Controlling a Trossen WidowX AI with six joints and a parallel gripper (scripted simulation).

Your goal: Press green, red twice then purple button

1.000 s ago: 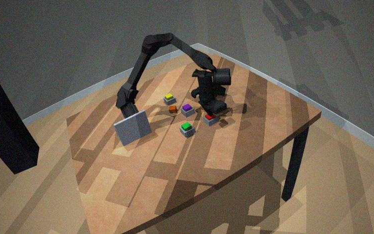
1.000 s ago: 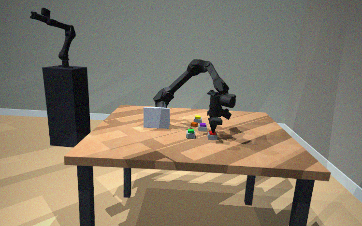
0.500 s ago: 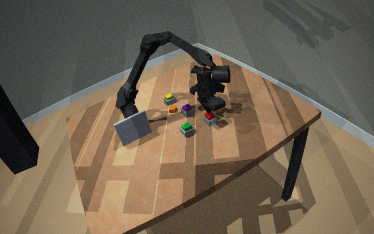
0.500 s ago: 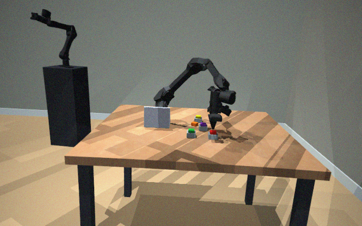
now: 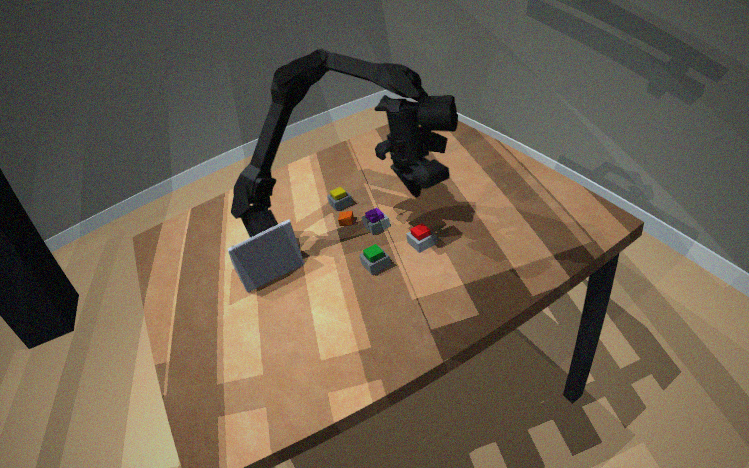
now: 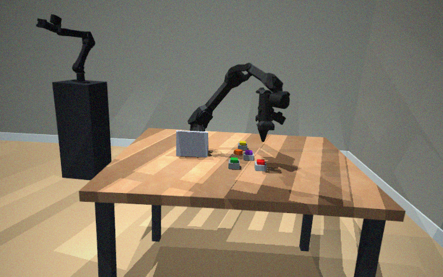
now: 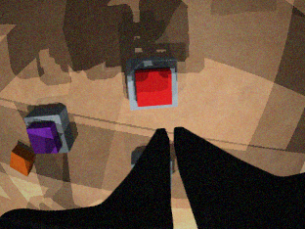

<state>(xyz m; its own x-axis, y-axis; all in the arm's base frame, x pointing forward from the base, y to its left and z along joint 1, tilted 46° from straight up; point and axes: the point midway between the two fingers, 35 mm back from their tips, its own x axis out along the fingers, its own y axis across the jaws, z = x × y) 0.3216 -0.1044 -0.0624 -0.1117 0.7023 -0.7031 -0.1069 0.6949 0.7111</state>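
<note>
My gripper tip is 120 mm to the right of the purple button, 90 mm above it and 60 mm past it. From my gripper tip the other things lie so: green button 120 mm behind, 90 mm below, 10 mm to the right; small orange block 180 mm to the left, 120 mm below, 120 mm behind; red button 90 mm below.
</note>
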